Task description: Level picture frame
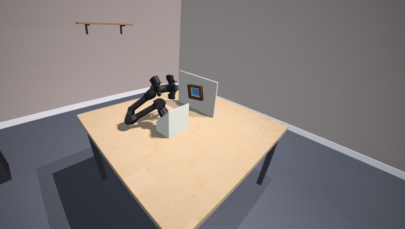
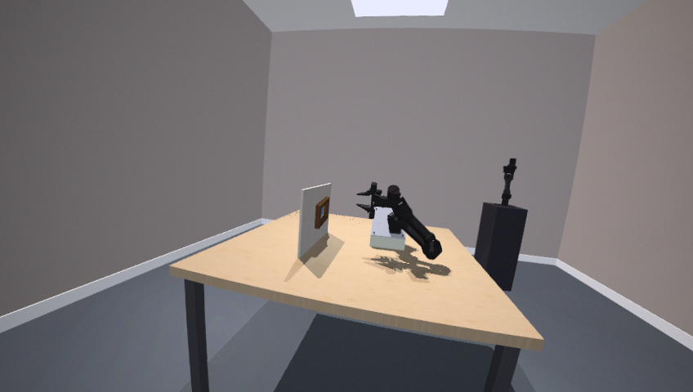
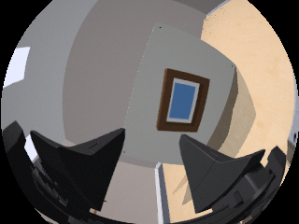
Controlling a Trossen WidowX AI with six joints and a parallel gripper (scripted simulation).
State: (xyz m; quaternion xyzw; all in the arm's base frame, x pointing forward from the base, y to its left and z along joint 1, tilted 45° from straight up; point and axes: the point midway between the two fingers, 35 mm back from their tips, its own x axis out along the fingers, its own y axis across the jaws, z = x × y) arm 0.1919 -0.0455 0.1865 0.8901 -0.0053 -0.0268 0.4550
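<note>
The small picture frame lies 19 cm ahead of my gripper tip, 3 cm to the right of it and 9 cm below it. Also, from my gripper tip: grey wall panel (20 cm ahead, 2 cm to the right, 11 cm below).
</note>
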